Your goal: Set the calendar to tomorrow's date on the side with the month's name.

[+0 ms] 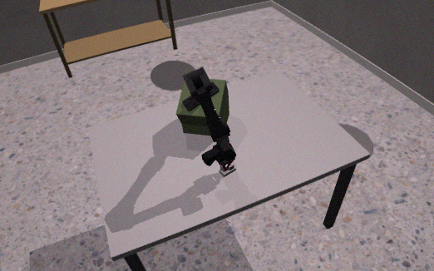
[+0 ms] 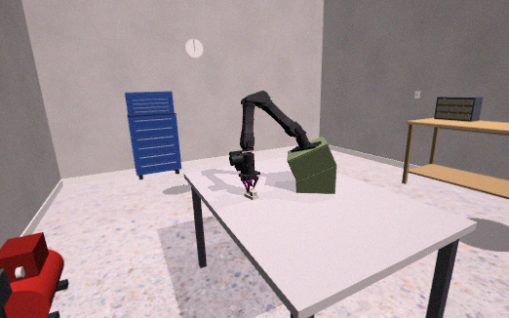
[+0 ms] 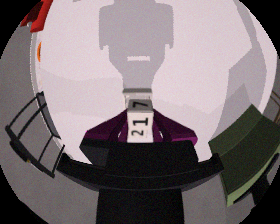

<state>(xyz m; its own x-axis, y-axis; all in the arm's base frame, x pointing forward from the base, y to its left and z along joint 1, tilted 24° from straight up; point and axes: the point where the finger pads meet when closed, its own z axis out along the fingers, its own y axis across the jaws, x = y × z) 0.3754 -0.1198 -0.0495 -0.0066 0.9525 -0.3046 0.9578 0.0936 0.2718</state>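
The white cube is right at my hand. Round my hand: calendar tray 20 mm to the left, 30 mm below.
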